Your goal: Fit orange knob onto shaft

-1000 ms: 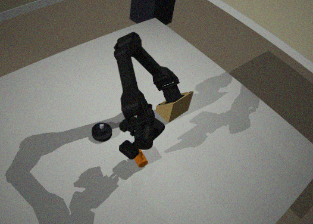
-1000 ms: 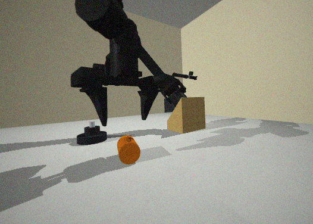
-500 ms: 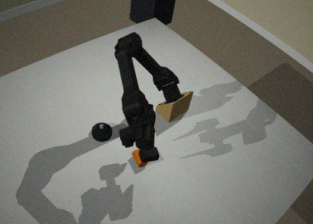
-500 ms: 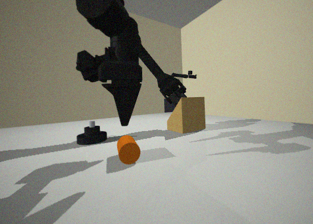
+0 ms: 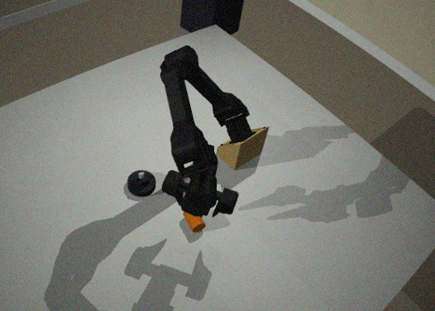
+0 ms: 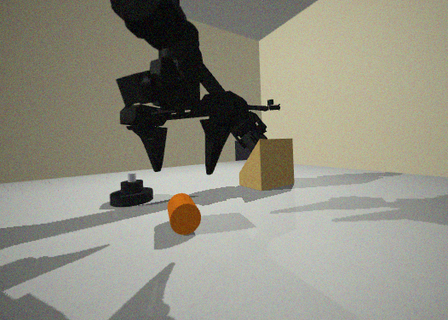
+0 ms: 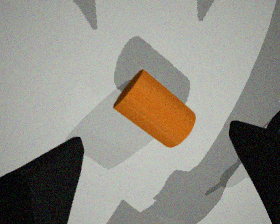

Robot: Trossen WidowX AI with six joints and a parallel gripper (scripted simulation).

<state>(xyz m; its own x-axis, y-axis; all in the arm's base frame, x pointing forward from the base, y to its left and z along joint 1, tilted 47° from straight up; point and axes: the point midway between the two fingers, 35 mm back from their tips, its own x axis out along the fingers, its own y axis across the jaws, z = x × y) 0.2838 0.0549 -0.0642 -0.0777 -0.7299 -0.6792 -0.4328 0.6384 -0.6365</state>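
My gripper tip is now 10 mm to the right of the orange knob and 60 mm above it. From my gripper tip the other things lie so: round black pedestal (20 mm ahead, 200 mm to the right, 50 mm below).
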